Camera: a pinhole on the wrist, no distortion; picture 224 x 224 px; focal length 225.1 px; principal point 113.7 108.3 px. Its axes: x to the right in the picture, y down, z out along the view. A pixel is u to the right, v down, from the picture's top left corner.
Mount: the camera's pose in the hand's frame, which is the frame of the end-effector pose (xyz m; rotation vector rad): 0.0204 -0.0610 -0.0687 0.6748 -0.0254 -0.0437
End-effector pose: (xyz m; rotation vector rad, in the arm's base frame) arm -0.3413 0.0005 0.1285 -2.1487 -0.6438 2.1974
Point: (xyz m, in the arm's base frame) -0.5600 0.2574 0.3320
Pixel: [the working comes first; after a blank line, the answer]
In the camera's frame: -0.1126 -0.1081 0.3449

40 38
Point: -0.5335 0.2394 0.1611
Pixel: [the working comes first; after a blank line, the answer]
In the camera's frame: 0.0403 -0.0565 0.2803

146 63
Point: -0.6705 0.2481 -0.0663
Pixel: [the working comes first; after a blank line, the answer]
In the camera's frame: 0.2692 0.0493 0.3638

outside the picture
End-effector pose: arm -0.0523 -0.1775 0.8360 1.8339 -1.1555 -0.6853
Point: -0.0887 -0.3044 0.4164
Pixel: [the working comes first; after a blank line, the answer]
In the camera's frame: 0.1000 0.0207 0.4331

166 119
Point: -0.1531 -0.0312 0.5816
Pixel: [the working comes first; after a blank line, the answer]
In the camera's frame: -0.1830 0.0173 0.2719

outside the picture
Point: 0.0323 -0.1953 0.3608
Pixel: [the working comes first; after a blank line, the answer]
In the camera's frame: 0.0585 -0.1464 0.4297

144 32
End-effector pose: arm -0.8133 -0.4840 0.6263 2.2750 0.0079 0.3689
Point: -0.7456 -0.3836 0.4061
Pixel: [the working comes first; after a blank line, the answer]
In the camera's frame: 0.0093 -0.0423 0.2276

123 66
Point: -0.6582 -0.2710 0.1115
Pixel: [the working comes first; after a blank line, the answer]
In the camera's frame: 0.0459 -0.1984 0.5130

134 21
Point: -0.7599 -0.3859 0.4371
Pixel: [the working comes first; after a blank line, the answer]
In the camera's frame: 0.0020 -0.0358 0.1949

116 67
